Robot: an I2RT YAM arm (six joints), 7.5 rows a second.
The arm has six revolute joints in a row. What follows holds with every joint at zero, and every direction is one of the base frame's. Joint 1 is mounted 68.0 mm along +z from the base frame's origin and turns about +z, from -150.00 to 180.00 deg. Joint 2 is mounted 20.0 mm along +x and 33.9 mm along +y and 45.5 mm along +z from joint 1 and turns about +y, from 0.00 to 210.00 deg. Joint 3 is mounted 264.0 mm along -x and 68.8 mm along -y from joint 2 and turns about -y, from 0.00 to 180.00 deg. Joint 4 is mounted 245.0 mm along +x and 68.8 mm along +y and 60.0 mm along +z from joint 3 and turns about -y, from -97.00 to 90.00 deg. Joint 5 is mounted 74.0 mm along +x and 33.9 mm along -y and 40.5 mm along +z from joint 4 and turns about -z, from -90.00 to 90.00 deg. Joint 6 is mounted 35.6 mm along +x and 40.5 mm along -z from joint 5 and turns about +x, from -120.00 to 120.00 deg. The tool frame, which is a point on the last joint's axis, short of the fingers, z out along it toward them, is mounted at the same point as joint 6; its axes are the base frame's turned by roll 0.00, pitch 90.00 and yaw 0.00 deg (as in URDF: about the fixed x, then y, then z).
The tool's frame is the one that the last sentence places.
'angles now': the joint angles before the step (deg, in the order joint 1, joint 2, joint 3, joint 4, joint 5, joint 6). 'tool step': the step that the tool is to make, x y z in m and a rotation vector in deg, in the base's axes. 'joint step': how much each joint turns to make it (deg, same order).
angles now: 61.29 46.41 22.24 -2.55 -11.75 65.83
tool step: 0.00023 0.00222 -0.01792 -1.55 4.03 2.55
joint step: -0.47 3.06 -2.20 2.19 -3.98 1.04
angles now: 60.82 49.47 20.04 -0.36 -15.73 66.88
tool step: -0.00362 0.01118 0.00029 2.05 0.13 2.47
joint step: 2.45 2.90 0.16 4.76 -0.53 0.97
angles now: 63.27 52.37 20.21 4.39 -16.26 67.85
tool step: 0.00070 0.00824 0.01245 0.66 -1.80 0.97
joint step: 0.98 1.24 2.98 -0.68 0.61 -1.22
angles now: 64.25 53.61 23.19 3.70 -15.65 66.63
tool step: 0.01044 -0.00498 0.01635 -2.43 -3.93 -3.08
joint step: -2.89 -1.31 3.96 -6.67 2.29 -4.13
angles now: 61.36 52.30 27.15 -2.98 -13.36 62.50
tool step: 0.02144 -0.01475 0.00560 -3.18 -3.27 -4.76
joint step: -7.46 -0.53 1.94 -4.65 -0.18 -5.36
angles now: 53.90 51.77 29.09 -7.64 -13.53 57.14
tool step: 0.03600 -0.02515 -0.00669 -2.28 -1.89 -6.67
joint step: -13.07 2.19 -0.09 0.26 -3.95 -6.05
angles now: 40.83 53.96 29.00 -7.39 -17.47 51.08
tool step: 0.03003 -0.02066 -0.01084 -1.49 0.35 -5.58
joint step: -9.95 4.65 0.09 2.28 -3.09 -3.43
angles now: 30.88 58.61 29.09 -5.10 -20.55 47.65
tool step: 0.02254 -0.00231 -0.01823 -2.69 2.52 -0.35
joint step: -3.63 8.16 1.23 2.29 -1.94 -3.09
